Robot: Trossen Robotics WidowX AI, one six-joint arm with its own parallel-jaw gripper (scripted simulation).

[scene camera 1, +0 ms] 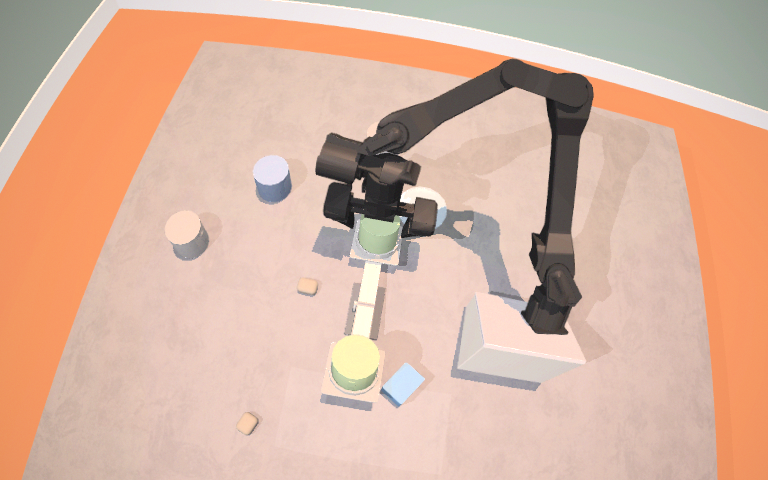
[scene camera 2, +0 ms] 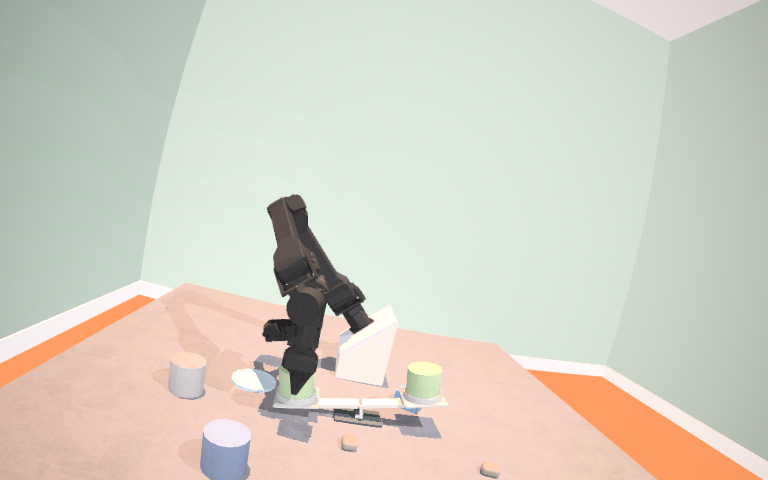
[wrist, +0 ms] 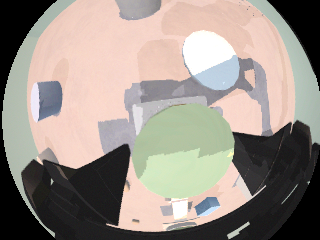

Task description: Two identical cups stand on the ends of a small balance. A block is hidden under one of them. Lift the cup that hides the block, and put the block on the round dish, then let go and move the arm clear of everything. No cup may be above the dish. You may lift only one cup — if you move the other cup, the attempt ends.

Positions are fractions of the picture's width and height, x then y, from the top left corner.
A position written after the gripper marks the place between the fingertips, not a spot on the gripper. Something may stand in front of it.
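Observation:
Cup (scene camera 1: 0.49,0.49). Another cup (scene camera 1: 0.46,0.75). Balance (scene camera 1: 0.48,0.63). Gripper (scene camera 2: 0.38,0.80) open, holding nothing. Grey cylinder (scene camera 2: 0.24,0.79). Balance again (scene camera 2: 0.53,0.84). Balance (wrist: 0.45,0.47), gripper (wrist: 0.55,0.59).

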